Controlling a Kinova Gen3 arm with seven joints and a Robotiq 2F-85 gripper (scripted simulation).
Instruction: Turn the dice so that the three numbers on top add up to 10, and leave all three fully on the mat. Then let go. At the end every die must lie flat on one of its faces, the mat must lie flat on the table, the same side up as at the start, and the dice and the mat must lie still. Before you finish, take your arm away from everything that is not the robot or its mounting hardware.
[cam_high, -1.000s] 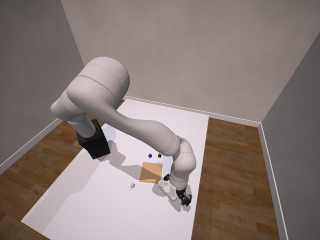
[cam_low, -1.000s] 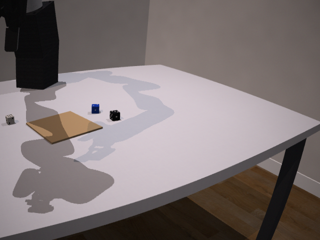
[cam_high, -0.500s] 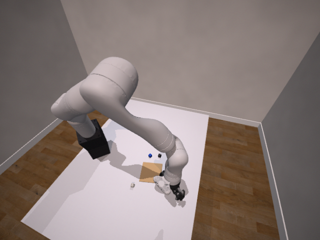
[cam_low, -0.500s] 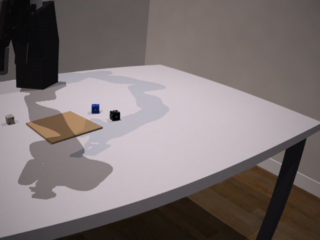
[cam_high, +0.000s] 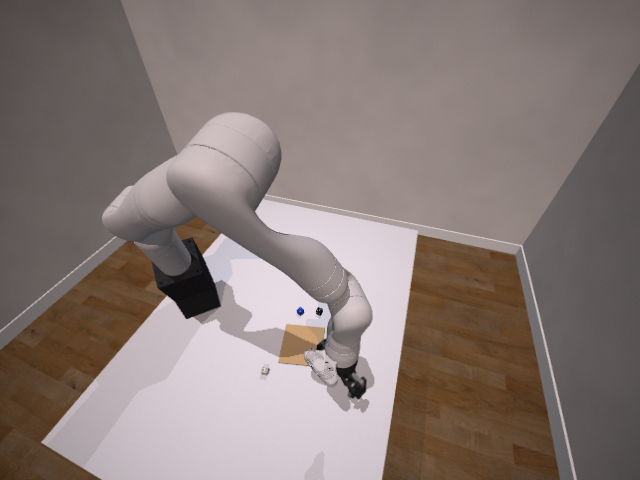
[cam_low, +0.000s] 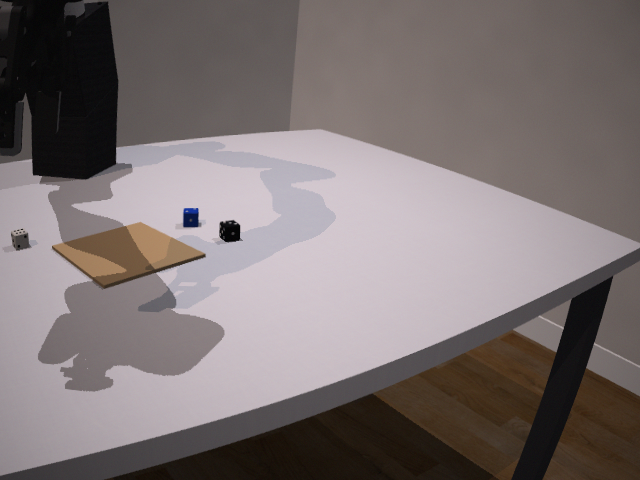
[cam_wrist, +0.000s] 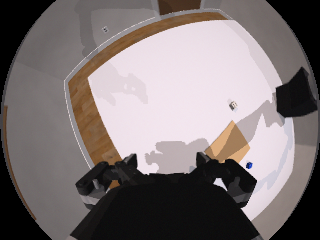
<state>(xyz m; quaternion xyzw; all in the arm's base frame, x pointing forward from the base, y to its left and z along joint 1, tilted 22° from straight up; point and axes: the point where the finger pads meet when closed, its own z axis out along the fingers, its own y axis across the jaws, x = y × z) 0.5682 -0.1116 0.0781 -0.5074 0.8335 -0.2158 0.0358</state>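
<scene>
My hand is 22 cm past the blue die, 25 cm to the right of it and 17 cm above it. Also, from my hand: white die (24 cm behind, 1 cm to the left, 17 cm below); then tan mat (16 cm behind, 14 cm to the left, 18 cm below); then black die (15 cm behind, 27 cm to the left, 17 cm below).
</scene>
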